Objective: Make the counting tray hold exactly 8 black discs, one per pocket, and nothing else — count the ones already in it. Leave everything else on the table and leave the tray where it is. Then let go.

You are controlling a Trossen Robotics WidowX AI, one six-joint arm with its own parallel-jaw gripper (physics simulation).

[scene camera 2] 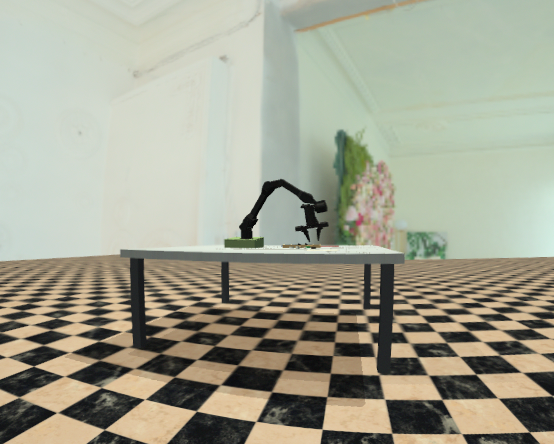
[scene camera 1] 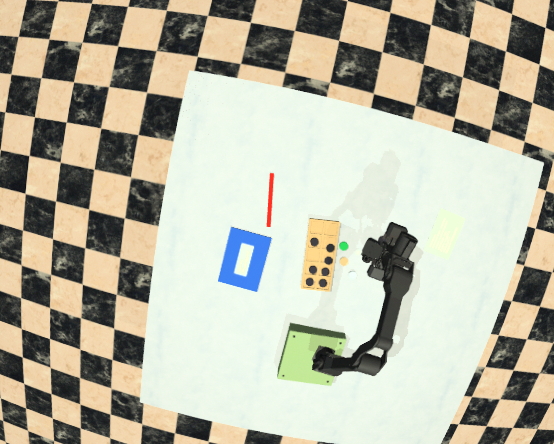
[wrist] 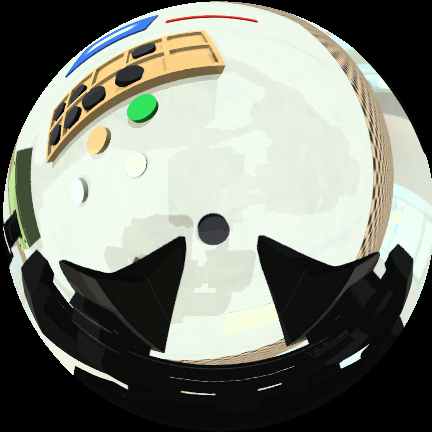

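Note:
The tan counting tray (scene camera 1: pixel 314 254) (wrist: pixel 210 70) has two columns of pockets. Several pockets hold one black disc each. Both pockets of the end row farthest from the arm's base are empty, as is one pocket in the middle row, on the side toward the blue frame. A loose black disc (wrist: pixel 213 229) lies flat on the table, showing between and slightly beyond the fingertips in the wrist view; the arm hides it in scene camera 1. My gripper (scene camera 2: pixel 313 240) (wrist: pixel 221 241) is open and empty, pointing down above the table with its tips apart from the disc.
A green disc (scene camera 1: pixel 343 246) (wrist: pixel 142 108), a tan disc (scene camera 1: pixel 343 261) (wrist: pixel 98 139), a cream disc (wrist: pixel 135 164) and a white disc (wrist: pixel 78 191) lie beside the tray. A blue frame (scene camera 1: pixel 226 255), a red bar (scene camera 1: pixel 270 200) and a pale yellow sheet (scene camera 1: pixel 446 233) also lie on the table.

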